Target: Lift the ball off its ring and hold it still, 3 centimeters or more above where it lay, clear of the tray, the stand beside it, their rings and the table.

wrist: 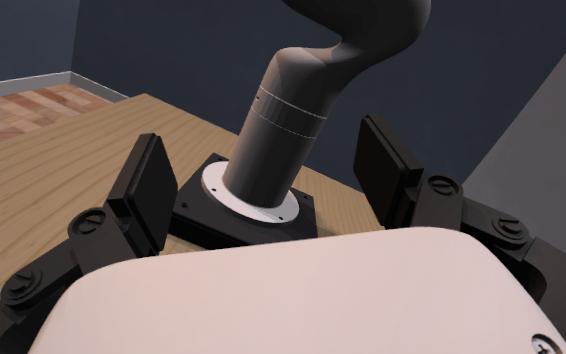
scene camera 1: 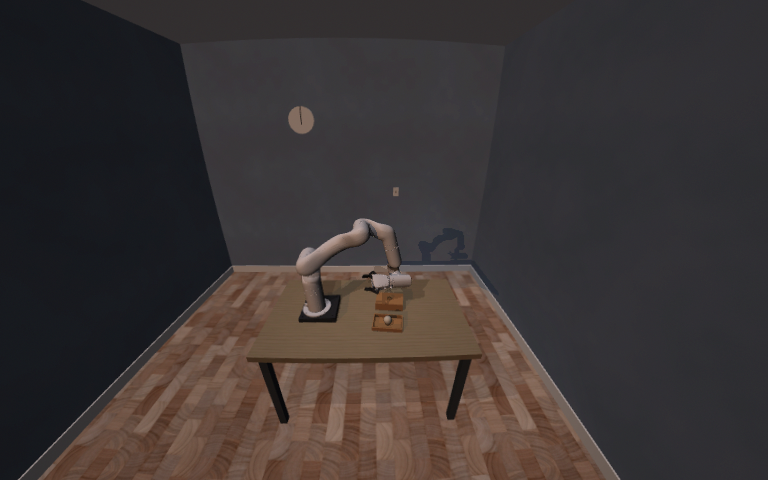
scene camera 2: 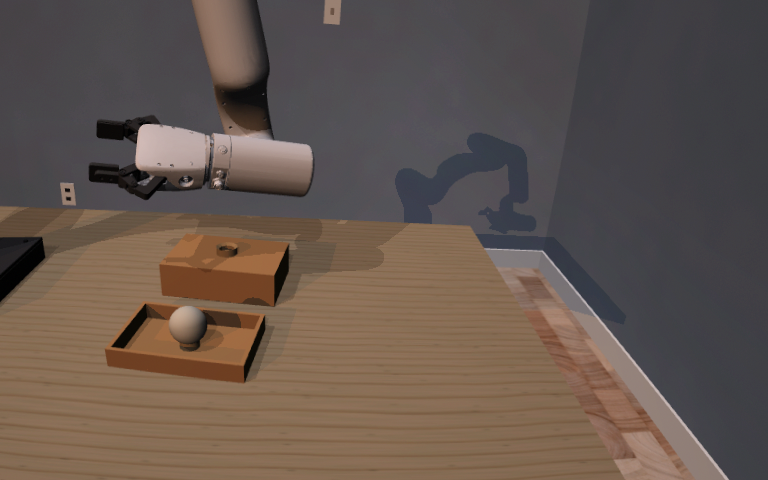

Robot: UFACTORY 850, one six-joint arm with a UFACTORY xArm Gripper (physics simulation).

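Observation:
A pale grey ball (scene camera 1: 387,319) (scene camera 2: 187,324) rests on a small ring (scene camera 2: 189,345) inside a shallow orange-brown tray (scene camera 1: 387,330) (scene camera 2: 175,368). Beside the tray, on its far side, is a block-shaped orange-brown stand (scene camera 1: 389,306) (scene camera 2: 218,283) with an empty ring (scene camera 2: 227,254) on its top. My gripper (scene camera 1: 368,283) (scene camera 2: 101,151) (wrist: 264,151) is open and empty. It lies roughly horizontal, above the table and behind the stand as the scene views show it, with its fingers pointing left toward the arm's base. The ball does not show in the wrist view.
The tray and stand are on a wooden table (scene camera 1: 317,345) (scene camera 2: 396,396) (wrist: 65,150). The arm's black base plate (scene camera 1: 334,311) (scene camera 2: 22,254) (wrist: 200,232) stands at the left. The table's right edge shows beyond the tray and stand. Walls surround the table.

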